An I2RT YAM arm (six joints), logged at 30 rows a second.
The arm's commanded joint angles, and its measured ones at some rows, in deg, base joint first. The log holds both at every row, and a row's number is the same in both.
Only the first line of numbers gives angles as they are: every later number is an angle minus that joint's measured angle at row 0.
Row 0, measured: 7.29, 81.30, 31.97, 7.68, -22.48, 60.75
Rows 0 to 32, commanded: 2.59, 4.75, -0.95, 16.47, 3.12, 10.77; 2.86, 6.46, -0.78, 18.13, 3.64, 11.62; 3.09, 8.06, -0.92, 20.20, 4.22, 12.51; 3.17, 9.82, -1.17, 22.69, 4.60, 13.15; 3.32, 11.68, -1.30, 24.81, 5.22, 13.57; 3.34, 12.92, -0.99, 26.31, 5.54, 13.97; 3.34, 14.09, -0.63, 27.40, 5.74, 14.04; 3.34, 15.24, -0.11, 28.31, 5.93, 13.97; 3.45, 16.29, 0.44, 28.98, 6.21, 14.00; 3.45, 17.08, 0.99, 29.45, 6.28, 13.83; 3.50, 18.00, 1.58, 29.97, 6.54, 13.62; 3.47, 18.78, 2.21, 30.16, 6.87, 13.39; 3.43, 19.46, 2.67, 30.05, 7.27, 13.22; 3.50, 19.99, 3.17, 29.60, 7.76, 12.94; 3.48, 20.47, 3.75, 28.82, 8.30, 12.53; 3.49, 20.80, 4.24, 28.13, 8.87, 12.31; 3.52, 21.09, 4.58, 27.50, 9.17, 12.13; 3.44, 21.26, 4.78, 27.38, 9.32, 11.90; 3.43, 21.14, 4.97, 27.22, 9.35, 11.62; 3.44, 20.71, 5.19, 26.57, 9.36, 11.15; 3.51, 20.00, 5.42, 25.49, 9.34, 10.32; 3.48, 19.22, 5.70, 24.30, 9.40, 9.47; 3.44, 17.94, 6.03, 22.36, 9.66, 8.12; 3.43, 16.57, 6.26, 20.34, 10.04, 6.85; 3.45, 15.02, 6.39, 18.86, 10.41, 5.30; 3.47, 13.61, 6.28, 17.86, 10.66, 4.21; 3.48, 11.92, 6.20, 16.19, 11.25, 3.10; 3.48, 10.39, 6.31, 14.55, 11.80, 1.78; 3.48, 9.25, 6.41, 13.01, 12.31, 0.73; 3.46, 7.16, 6.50, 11.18, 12.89, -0.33; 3.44, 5.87, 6.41, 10.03, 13.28, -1.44; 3.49, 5.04, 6.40, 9.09, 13.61, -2.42; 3.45, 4.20, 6.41, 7.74, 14.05, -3.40
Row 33, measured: 2.99, 6.27, 5.02, 13.40, 11.13, 1.23
